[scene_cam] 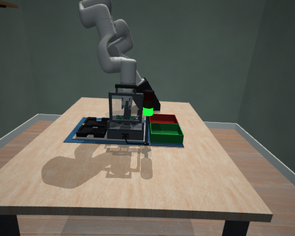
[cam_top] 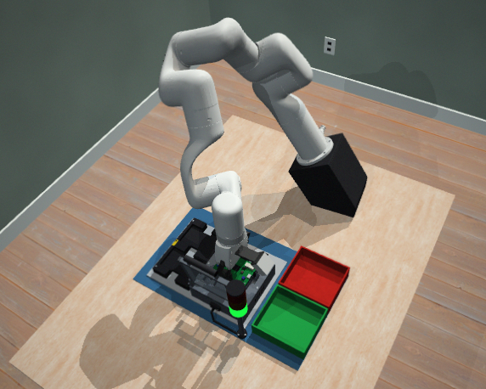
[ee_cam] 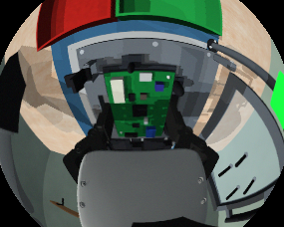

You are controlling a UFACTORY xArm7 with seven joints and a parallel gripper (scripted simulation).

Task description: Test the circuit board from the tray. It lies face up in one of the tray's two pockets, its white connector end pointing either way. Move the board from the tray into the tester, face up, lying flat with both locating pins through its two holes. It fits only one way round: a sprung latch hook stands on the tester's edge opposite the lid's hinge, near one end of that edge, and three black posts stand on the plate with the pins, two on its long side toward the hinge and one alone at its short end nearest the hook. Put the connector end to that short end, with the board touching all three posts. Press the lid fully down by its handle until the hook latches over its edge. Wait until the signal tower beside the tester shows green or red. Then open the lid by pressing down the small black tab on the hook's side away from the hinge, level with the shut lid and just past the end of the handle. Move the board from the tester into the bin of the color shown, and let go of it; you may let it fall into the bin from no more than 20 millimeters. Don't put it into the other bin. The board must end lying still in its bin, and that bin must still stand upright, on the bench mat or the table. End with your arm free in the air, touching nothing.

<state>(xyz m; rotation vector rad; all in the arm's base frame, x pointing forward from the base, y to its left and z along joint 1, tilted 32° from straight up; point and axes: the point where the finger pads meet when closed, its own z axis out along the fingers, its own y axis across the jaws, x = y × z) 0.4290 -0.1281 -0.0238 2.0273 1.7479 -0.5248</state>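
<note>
Right now the tester plate is 10 mm to the left of my hand, 10 mm below it and 10 mm ahead of it. Also, from my hand: green circuit board (10 mm below); clear lid (110 mm ahead, 100 mm above, 20 mm to the right); green bin (190 mm to the left, 70 mm below, 70 mm ahead).
</note>
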